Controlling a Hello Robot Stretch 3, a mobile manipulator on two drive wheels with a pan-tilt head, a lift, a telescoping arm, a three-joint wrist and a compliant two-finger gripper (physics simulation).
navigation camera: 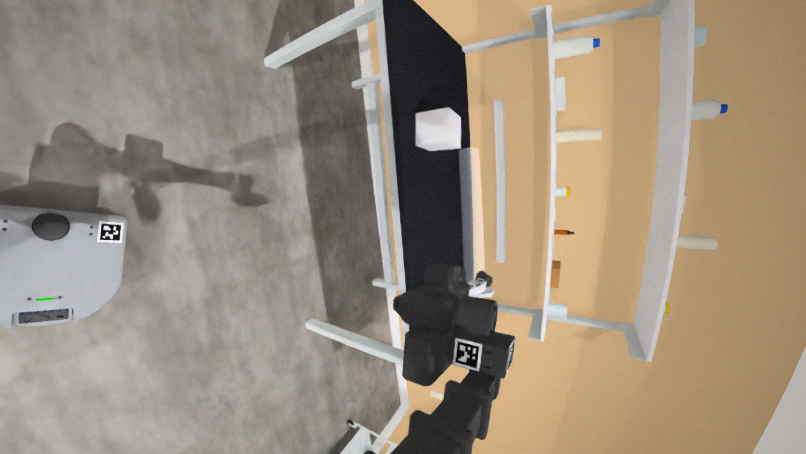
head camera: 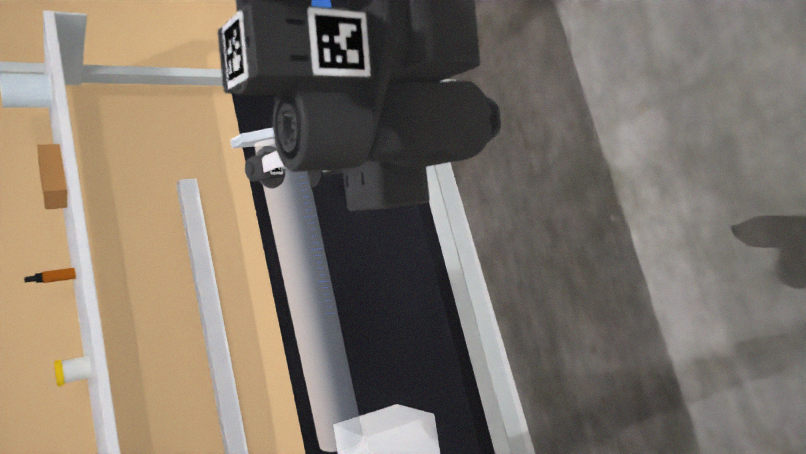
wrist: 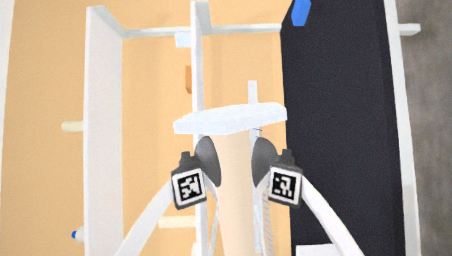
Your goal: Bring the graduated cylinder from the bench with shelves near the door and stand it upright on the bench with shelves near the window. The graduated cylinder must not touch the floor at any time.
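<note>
The graduated cylinder is a long, pale tube with blue marks. It is on its side, over the black top of a bench and along its length. Its flat, pale base is just beyond the fingertips. My gripper is shut on the tube close to the base. Whether the tube touches the bench top cannot be told. The wrist hides part of the base end in the head view.
A white box stands on the bench near the cylinder's free end; I cannot tell if they touch. A blue block is at the other end. Shelves with bottles run along the wall, above a grey bar.
</note>
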